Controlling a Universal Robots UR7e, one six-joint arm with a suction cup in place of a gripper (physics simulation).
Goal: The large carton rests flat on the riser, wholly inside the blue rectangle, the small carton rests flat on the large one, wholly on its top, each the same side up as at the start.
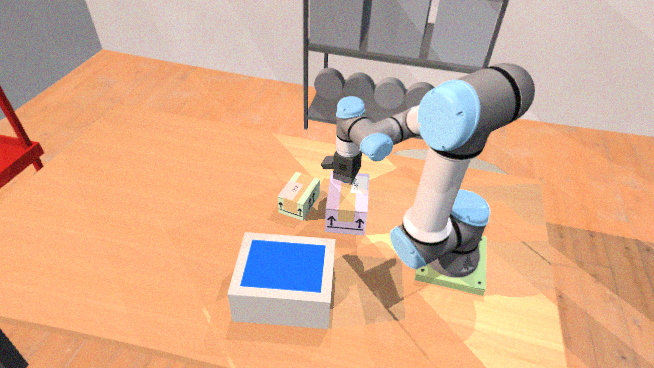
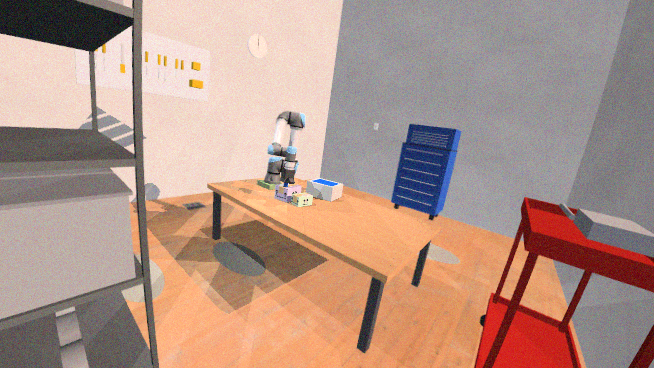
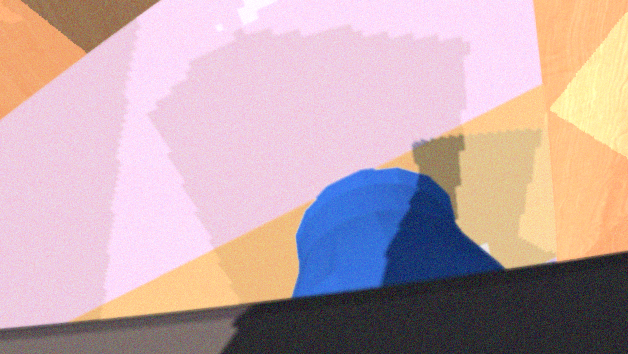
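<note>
The large lilac carton (image 1: 346,215) (image 2: 284,193) (image 3: 263,109) stands on the table, arrows pointing up, just right of the small green carton (image 1: 298,197) (image 2: 302,199). My suction cup (image 1: 347,181) (image 3: 373,228) (image 2: 287,184) presses down on the tan tape strip on the large carton's top, near its back end. The carton still rests on the table. The white riser (image 1: 279,309) (image 2: 322,192) with the blue rectangle (image 1: 283,265) (image 2: 325,182) stands in front of the cartons, with nothing on it.
The arm's green base plate (image 1: 457,281) sits right of the cartons. A grey shelf rack (image 1: 305,69) stands behind the table. A red cart (image 1: 18,153) (image 2: 590,256) and a blue tool cabinet (image 2: 427,169) stand off the table.
</note>
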